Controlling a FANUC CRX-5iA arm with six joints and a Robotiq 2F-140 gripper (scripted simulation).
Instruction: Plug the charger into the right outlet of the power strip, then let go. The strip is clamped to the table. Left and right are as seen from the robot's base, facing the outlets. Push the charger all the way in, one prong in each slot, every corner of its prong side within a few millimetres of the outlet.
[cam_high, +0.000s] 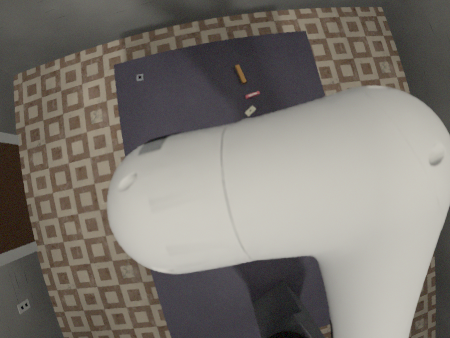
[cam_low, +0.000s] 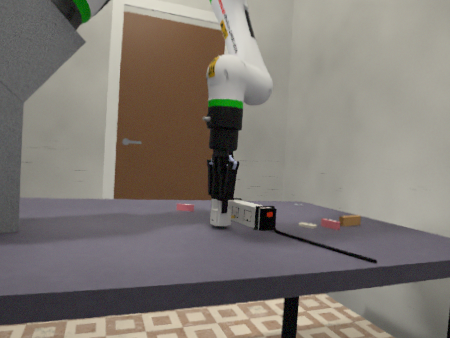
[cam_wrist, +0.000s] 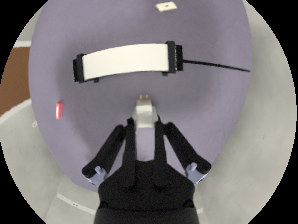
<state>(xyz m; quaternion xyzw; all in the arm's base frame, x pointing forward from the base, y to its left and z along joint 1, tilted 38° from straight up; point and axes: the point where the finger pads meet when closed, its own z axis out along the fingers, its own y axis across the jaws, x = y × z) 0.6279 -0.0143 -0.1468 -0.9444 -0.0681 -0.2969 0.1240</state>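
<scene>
The charger is 10 mm below my hand and 10 mm ahead of it. Round my hand: power strip 120 mm ahead, 60 mm to the left, 10 mm below; then red switch 130 mm ahead, 40 mm to the right.
</scene>
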